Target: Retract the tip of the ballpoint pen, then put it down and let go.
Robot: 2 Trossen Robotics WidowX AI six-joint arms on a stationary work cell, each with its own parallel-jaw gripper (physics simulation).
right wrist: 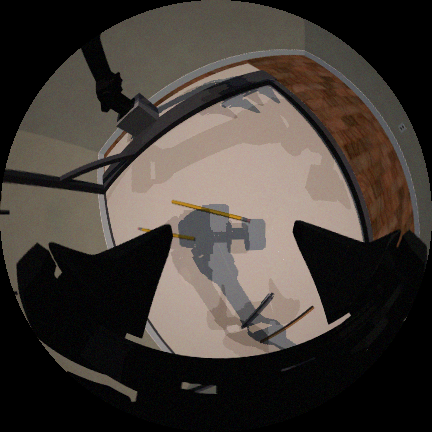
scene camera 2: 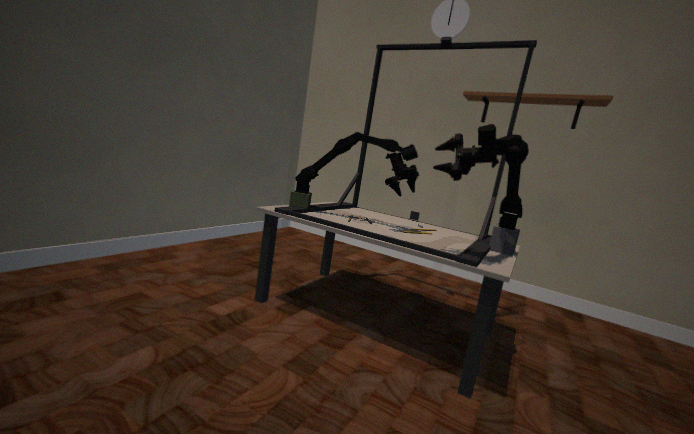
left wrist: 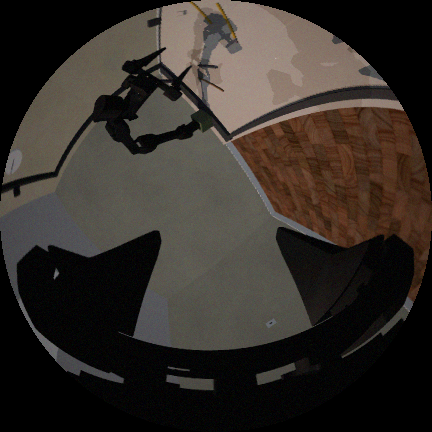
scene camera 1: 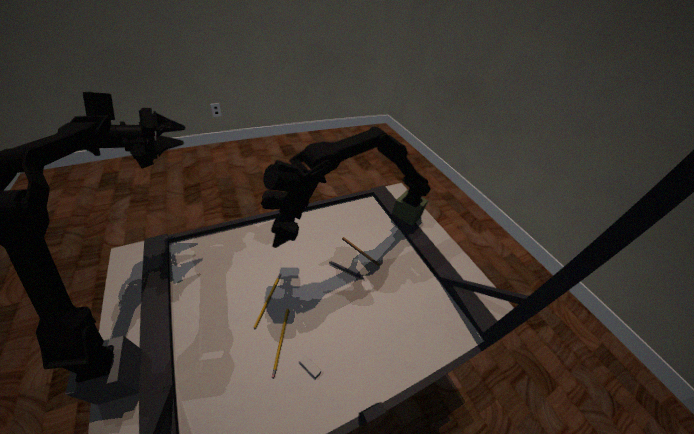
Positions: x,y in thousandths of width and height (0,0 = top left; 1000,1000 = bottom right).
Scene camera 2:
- my left gripper: 626,365
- black frame: 682,589
